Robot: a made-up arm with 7 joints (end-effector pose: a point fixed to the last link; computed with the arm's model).
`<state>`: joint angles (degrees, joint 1 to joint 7).
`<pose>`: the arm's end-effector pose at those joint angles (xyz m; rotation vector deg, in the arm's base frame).
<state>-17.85 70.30 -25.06 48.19 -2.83 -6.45 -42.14</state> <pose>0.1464 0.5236 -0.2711 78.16 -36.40 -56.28</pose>
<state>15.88 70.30 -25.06 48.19 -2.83 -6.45 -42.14</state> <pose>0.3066 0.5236 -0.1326 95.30 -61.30 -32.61</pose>
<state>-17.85 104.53 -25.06 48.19 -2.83 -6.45 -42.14</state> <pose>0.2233 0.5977 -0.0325 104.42 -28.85 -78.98</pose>
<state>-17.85 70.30 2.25 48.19 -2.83 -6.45 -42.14</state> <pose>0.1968 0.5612 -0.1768 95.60 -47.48 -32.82</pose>
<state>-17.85 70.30 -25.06 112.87 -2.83 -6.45 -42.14</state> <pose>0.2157 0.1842 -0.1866 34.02 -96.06 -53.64</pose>
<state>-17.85 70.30 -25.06 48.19 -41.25 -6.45 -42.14</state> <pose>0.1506 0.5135 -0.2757 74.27 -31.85 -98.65</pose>
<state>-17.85 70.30 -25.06 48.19 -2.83 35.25 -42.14</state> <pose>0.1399 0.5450 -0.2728 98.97 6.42 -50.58</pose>
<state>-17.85 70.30 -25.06 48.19 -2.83 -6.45 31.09</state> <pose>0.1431 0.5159 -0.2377 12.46 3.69 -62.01</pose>
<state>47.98 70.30 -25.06 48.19 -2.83 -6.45 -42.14</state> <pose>0.3630 0.5236 0.0611 107.33 -83.78 -5.33</pose>
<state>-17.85 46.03 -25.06 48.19 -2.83 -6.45 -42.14</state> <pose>0.1065 0.3900 -0.3951 59.22 -39.71 -40.32</pose>
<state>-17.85 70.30 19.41 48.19 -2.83 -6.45 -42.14</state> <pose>0.2021 0.5848 -0.1094 105.02 -53.76 -16.51</pose>
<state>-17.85 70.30 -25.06 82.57 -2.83 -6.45 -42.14</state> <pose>0.2205 0.3413 -0.2616 56.83 -69.61 -56.59</pose>
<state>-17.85 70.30 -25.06 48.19 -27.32 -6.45 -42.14</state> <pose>0.1498 0.5172 -0.2735 76.50 -33.92 -83.29</pose>
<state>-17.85 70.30 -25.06 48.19 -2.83 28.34 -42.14</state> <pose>0.1417 0.5417 -0.2734 96.08 -0.92 -51.92</pose>
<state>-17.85 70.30 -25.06 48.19 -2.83 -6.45 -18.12</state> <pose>0.1410 0.5189 -0.2614 56.82 -23.00 -60.25</pose>
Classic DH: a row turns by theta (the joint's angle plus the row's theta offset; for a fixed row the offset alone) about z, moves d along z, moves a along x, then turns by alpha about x. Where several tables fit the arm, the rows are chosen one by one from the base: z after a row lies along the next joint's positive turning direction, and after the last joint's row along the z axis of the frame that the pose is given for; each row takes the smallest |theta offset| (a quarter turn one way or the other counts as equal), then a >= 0, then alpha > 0; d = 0 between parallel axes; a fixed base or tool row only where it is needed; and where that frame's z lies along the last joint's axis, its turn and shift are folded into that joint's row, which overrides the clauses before.
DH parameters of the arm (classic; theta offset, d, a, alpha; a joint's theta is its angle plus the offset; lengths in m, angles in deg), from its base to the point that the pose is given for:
base (fixed): 0 0.0623 -0.0018 90
joint 1: -90 -0.1537 0.0263 -90
joint 2: -90 0.023 0.0115 90
joint 3: -90 -0.2193 0.0175 -90
joint 4: 0 0.0108 -0.0143 90
joint 5: 0 -0.3107 0.0238 90
joint 6: -90 0.0467 0.0221 -90
joint 7: -86.81 -0.0196 -0.0239 90.28
tool (fixed): -90.64 0.0161 0 0

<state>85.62 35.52 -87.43 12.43 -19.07 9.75 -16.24</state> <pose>0.5058 0.4006 0.0595 101.59 -38.94 -57.24</pose>
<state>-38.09 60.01 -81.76 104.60 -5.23 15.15 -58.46</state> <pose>-0.1694 0.1032 -0.2789 4.61 -36.61 -68.06</pose>
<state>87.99 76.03 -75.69 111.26 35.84 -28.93 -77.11</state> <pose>0.3315 0.1684 0.1622 27.39 -157.38 19.53</pose>
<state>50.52 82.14 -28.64 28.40 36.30 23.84 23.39</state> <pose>0.2059 0.6421 0.0712 35.98 -51.60 18.91</pose>
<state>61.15 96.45 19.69 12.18 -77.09 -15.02 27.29</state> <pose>0.0050 0.6526 0.1823 74.90 -6.58 -10.71</pose>
